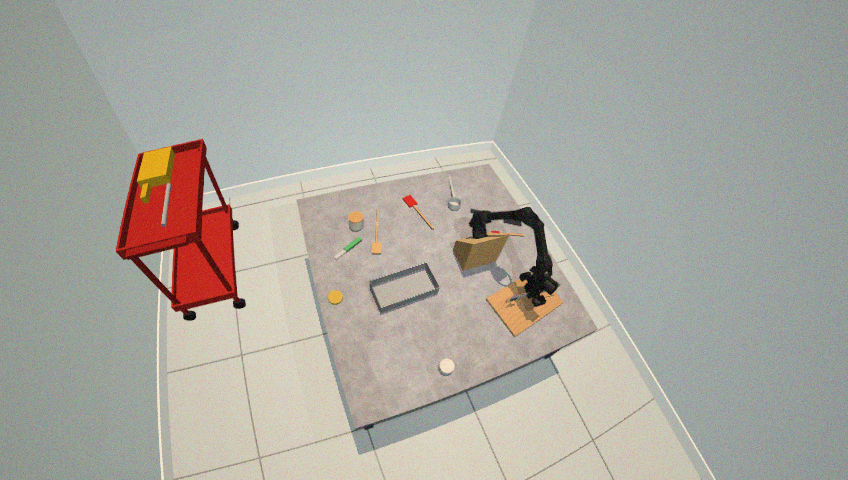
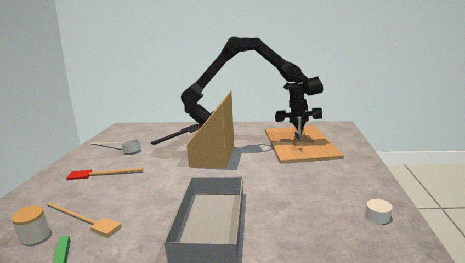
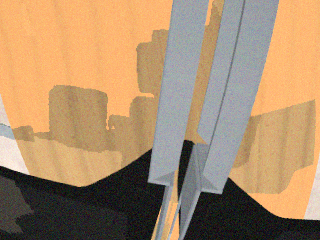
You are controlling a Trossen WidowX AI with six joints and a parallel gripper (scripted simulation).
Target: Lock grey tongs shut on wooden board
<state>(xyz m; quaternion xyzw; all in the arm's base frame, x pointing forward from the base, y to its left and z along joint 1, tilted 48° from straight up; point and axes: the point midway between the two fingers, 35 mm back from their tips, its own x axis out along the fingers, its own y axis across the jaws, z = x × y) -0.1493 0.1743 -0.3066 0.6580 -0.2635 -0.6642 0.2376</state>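
The wooden board lies 40 mm below my gripper tip. The rest, counted from my gripper tip: grey roasting tin: 590 mm ahead, 220 mm to the right, 20 mm below; then yellow lock piece: 50 mm ahead, 30 mm above; then white cylinder: 510 mm ahead, 210 mm to the left, 30 mm below.
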